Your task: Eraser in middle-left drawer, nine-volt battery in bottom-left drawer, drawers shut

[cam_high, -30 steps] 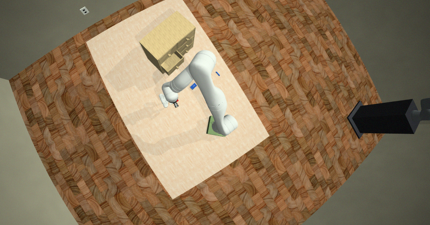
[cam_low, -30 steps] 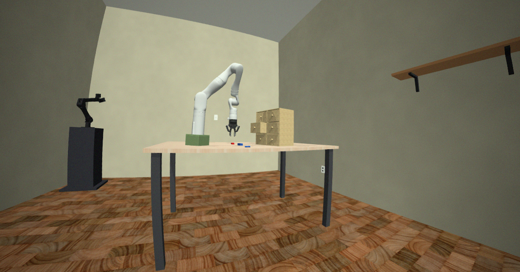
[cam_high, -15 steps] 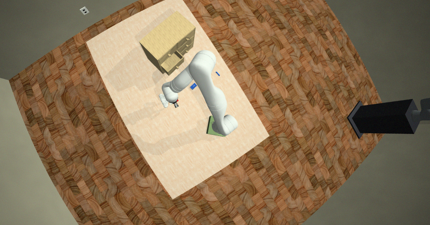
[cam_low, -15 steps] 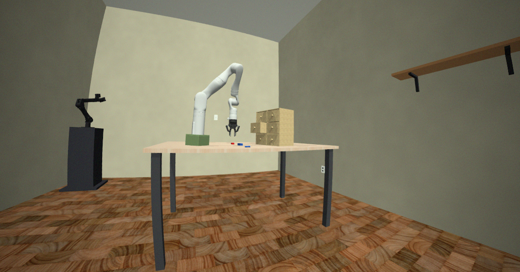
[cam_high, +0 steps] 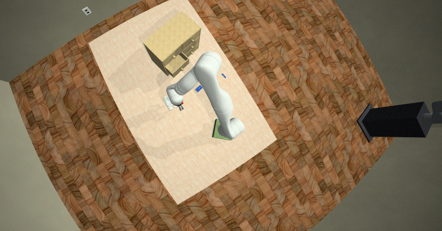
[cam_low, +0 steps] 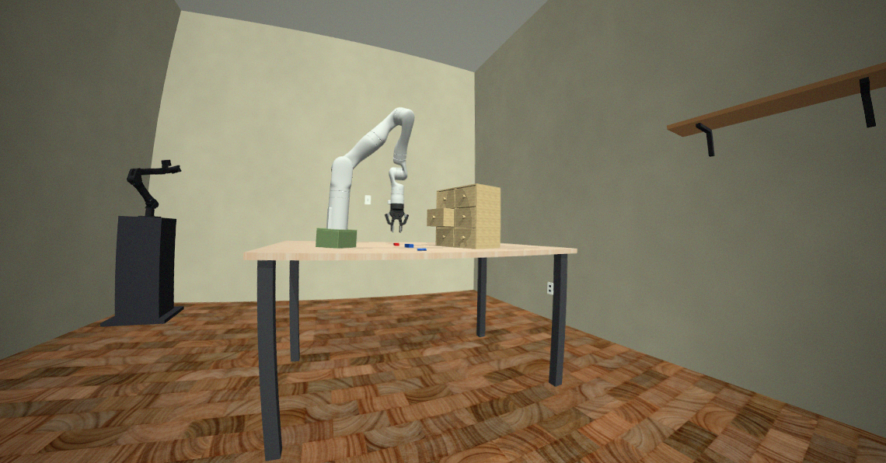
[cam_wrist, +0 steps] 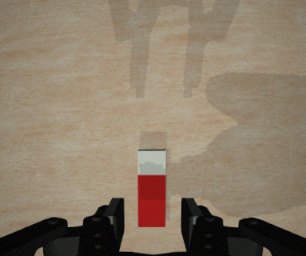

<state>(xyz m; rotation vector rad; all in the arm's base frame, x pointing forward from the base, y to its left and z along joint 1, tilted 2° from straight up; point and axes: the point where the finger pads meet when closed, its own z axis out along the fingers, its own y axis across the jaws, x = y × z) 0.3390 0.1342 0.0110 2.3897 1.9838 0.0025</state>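
Now: the red eraser 1 cm to the left of my hand and 8 cm below it. The rest, counted from my hand: blue nine-volt battery 17 cm to the right, 8 cm below; thin blue stick 3 cm behind, 40 cm to the right, 8 cm below.
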